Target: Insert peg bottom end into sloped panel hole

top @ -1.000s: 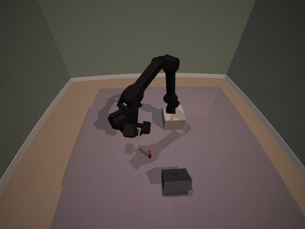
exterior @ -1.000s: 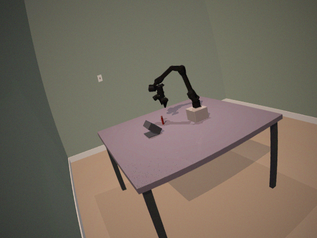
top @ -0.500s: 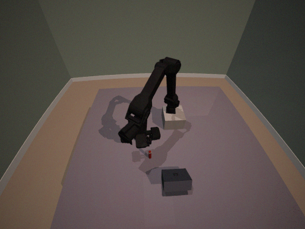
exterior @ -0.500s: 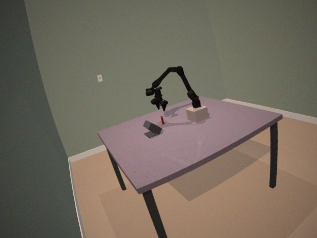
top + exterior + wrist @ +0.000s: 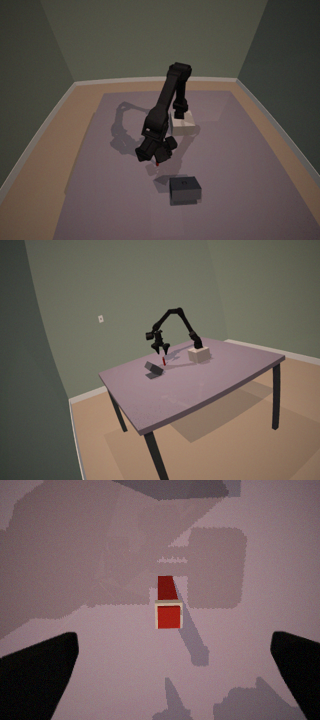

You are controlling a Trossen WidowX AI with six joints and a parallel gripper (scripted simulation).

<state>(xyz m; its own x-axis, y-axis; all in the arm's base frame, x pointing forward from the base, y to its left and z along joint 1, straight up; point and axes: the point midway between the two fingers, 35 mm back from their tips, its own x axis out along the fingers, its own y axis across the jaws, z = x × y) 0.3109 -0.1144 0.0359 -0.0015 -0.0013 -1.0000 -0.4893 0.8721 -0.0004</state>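
My gripper tip is 4 cm above the red peg. Also, from my gripper tip: dark grey sloped panel 14 cm to the left, 13 cm ahead, 5 cm below.
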